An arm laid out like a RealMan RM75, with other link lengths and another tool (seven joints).
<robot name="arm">
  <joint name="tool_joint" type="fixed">
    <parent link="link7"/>
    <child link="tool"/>
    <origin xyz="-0.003 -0.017 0.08" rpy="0 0.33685 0.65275"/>
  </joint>
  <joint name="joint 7" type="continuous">
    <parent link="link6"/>
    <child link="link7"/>
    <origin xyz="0 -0.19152 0" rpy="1.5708 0 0"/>
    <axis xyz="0 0 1"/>
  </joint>
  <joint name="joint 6" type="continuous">
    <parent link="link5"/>
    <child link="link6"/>
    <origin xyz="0 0 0" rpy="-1.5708 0 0"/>
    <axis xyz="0 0 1"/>
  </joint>
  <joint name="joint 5" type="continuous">
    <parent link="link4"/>
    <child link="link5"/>
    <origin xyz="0 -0.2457 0" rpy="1.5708 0 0"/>
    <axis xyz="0 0 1"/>
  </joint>
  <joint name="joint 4" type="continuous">
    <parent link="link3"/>
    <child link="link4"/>
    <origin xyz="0 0 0" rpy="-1.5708 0 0"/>
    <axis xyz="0 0 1"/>
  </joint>
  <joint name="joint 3" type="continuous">
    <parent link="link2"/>
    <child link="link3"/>
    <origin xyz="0 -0.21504 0" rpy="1.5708 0 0"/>
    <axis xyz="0 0 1"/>
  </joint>
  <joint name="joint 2" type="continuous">
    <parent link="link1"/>
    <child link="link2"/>
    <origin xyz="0 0 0" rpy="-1.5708 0 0"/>
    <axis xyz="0 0 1"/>
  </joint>
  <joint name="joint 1" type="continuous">
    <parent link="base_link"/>
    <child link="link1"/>
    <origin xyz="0 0 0.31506" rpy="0 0 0"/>
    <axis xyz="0 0 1"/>
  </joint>
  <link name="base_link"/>
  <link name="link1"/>
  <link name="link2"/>
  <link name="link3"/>
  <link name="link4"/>
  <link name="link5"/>
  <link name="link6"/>
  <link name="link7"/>
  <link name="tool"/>
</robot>
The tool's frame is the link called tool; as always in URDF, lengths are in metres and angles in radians. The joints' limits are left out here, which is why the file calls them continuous.
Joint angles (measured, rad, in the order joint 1, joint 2, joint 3, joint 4, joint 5, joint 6, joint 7), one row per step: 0.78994, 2.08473, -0.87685, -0.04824, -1.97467, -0.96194, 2.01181; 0.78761, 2.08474, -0.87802, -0.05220, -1.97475, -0.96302, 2.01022; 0.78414, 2.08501, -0.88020, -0.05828, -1.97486, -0.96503, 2.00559; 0.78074, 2.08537, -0.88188, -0.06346, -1.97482, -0.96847, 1.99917; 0.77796, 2.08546, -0.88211, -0.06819, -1.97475, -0.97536, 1.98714; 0.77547, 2.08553, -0.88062, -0.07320, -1.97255, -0.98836, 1.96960; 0.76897, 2.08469, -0.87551, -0.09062, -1.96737, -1.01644, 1.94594; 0.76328, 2.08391, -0.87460, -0.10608, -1.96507, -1.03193, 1.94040; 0.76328, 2.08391, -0.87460, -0.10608, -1.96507, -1.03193, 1.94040; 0.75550, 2.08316, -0.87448, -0.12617, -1.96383, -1.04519, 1.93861; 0.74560, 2.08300, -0.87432, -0.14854, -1.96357, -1.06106, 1.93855; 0.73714, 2.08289, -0.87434, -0.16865, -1.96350, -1.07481, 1.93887; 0.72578, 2.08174, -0.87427, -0.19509, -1.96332, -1.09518, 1.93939; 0.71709, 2.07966, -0.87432, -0.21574, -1.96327, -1.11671, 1.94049; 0.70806, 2.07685, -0.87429, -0.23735, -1.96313, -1.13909, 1.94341; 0.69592, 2.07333, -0.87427, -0.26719, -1.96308, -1.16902, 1.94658; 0.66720, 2.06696, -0.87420, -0.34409, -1.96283, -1.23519, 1.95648; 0.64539, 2.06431, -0.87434, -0.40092, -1.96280, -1.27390, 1.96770; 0.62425, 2.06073, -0.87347, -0.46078, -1.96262, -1.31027, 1.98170; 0.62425, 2.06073, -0.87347, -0.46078, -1.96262, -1.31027, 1.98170
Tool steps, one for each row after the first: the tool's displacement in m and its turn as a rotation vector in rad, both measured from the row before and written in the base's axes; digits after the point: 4 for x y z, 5 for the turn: 0.0004, 0.0004, 0.0007, 0.00156, -0.00112, 0.00275; 0.0004, 0.0005, 0.0009, 0.00195, -0.00212, 0.00671; 0.0001, 0.0001, 0.0006, 0.00091, -0.00093, 0.00796; -0.0010, 0.0000, 0.0007, 0.00010, 0.00087, 0.01387; -0.0029, -0.0002, 0.0007, -0.00044, 0.00627, 0.01952; -0.0063, 0.0021, 0.0036, 0.00493, 0.01679, 0.03100; -0.0028, 0.0022, 0.0032, 0.00480, 0.00823, 0.01311; 0.0000, 0.0000, 0.0000, 0.00000, 0.00000, 0.00000; -0.0017, 0.0031, 0.0041, 0.00776, 0.00534, 0.01086; -0.0017, 0.0024, 0.0042, 0.00644, 0.00675, 0.00997; -0.0015, 0.0022, 0.0038, 0.00572, 0.00537, 0.00915; -0.0020, 0.0025, 0.0055, 0.00666, 0.00771, 0.01254; -0.0024, 0.0012, 0.0046, 0.00197, 0.00877, 0.01148; -0.0022, 0.0013, 0.0052, 0.00210, 0.00885, 0.01048; -0.0030, 0.0016, 0.0071, 0.00294, 0.01083, 0.01561; -0.0072, 0.0043, 0.0175, 0.01068, 0.02030, 0.03839; -0.0035, 0.0031, 0.0123, 0.01066, 0.00864, 0.02130; -0.0033, 0.0038, 0.0136, 0.01363, 0.00511, 0.02059; 0.0000, 0.0000, 0.0000, 0.00000, 0.00000, 0.00000
